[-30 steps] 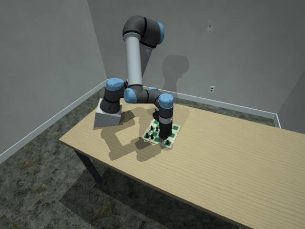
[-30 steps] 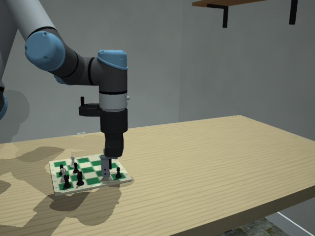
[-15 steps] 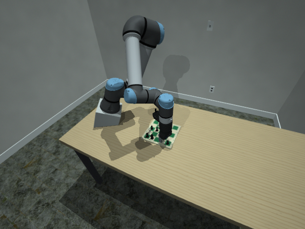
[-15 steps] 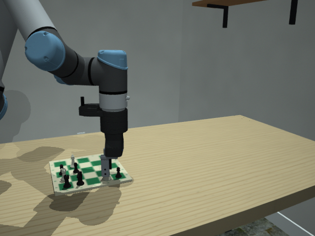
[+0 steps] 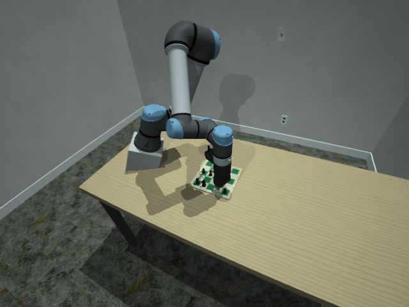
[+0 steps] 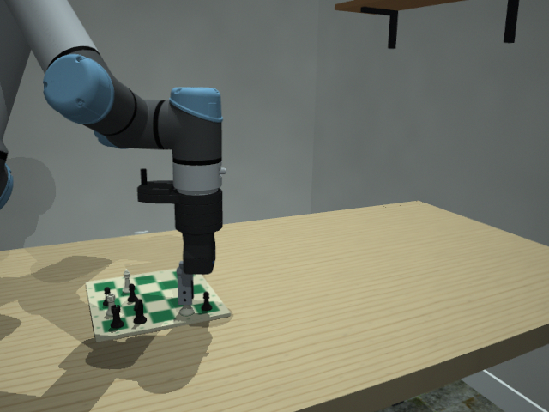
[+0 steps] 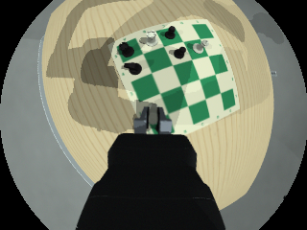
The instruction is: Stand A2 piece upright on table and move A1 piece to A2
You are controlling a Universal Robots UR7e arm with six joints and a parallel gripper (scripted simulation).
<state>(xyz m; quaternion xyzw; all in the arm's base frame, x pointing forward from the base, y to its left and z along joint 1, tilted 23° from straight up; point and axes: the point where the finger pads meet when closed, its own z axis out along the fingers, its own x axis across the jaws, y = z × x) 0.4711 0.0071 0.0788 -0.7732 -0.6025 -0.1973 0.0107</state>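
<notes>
Now: the white chess piece 10 mm below my hand. Also, from my hand: chessboard (70 mm to the left, 60 mm behind, 40 mm below).
</notes>
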